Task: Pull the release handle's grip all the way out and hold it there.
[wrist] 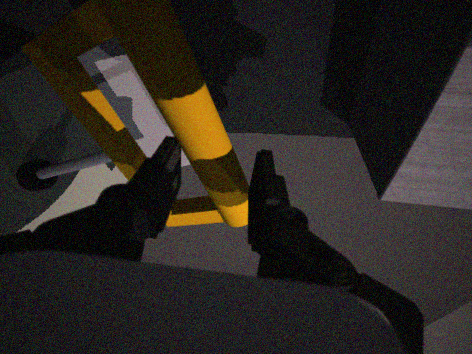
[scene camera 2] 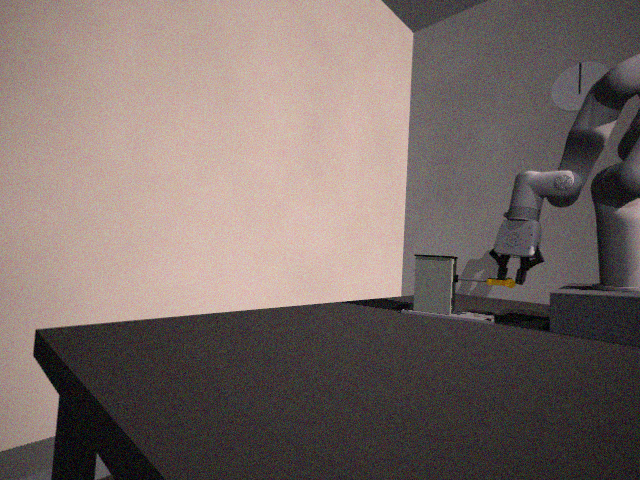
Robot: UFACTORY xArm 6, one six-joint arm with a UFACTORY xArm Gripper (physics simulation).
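Observation:
The release handle's yellow grip (scene camera 2: 498, 282) (wrist: 200, 125) is a frame with a thick round bar. In the scene view it stands out to the right of a pale upright box (scene camera 2: 433, 284), joined to it by a thin grey rod (scene camera 2: 471, 280) (wrist: 75, 165). A long stretch of rod shows between box and grip. My gripper (scene camera 2: 510, 281) (wrist: 217, 166) points down and is shut on the grip's thick bar, one finger on each side. The left finger reaches into the frame's opening in the wrist view and hides part of the frame.
The box stands on a light base plate (scene camera 2: 480, 316). A dark table top (scene camera 2: 310, 387) fills the foreground of the scene view. The arm's grey pedestal (scene camera 2: 589, 312) stands at the right. A pale wall (scene camera 2: 206, 155) rises at the left.

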